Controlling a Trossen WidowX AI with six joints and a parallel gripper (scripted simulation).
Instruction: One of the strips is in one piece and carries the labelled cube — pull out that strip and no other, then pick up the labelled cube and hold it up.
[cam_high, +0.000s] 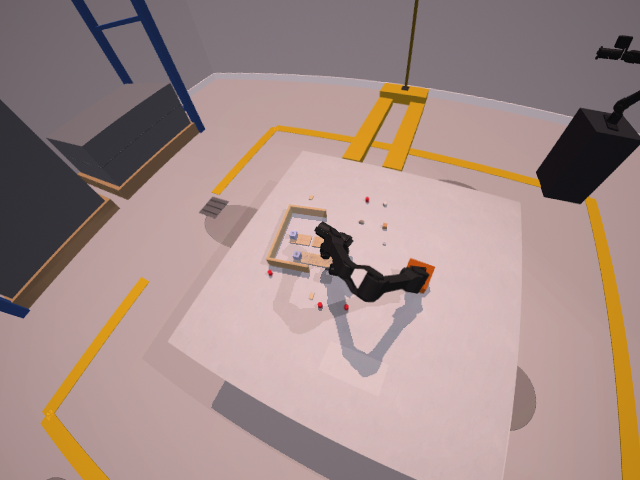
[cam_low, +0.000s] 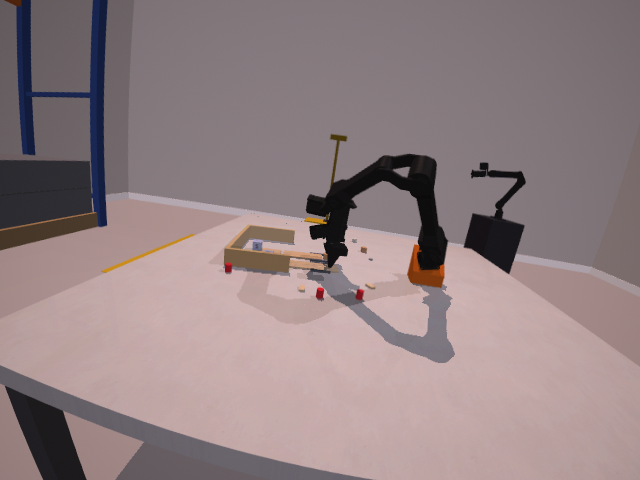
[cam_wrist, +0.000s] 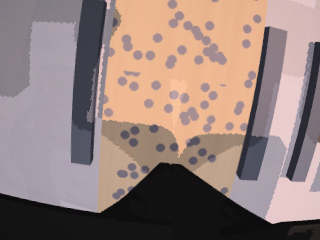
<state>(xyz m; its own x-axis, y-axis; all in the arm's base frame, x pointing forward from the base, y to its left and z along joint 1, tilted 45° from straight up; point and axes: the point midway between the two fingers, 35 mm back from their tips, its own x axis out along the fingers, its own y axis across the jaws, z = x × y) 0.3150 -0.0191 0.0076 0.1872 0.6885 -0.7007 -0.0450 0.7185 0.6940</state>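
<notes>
The speckled strip lies 90 mm ahead of my gripper tip.
</notes>
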